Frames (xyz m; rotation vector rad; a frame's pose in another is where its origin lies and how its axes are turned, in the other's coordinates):
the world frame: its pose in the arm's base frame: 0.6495 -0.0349 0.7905 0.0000 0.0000 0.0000
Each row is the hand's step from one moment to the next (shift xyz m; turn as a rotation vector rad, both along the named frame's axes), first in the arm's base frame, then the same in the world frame.
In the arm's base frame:
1: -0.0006 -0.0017 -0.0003 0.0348 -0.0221 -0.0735
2: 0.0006 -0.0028 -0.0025 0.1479 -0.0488 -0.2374
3: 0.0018 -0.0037 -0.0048 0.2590 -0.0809 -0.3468
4: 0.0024 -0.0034 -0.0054 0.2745 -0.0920 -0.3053
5: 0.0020 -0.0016 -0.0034 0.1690 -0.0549 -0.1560
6: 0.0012 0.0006 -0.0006 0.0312 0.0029 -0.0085
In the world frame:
1: -0.0006 -0.0017 -0.0003 0.0348 -0.0221 -0.0735
2: 0.0006 -0.0028 -0.0025 0.1479 -0.0488 -0.2374
3: 0.0018 -0.0037 -0.0048 0.2590 -0.0809 -0.3468
4: 0.0024 -0.0034 -0.0054 0.2745 -0.0920 -0.3053
5: 0.0020 -0.0016 -0.0034 0.1690 -0.0549 -0.1560
6: 0.0012 0.0006 -0.0006 0.0312 0.0029 -0.0085

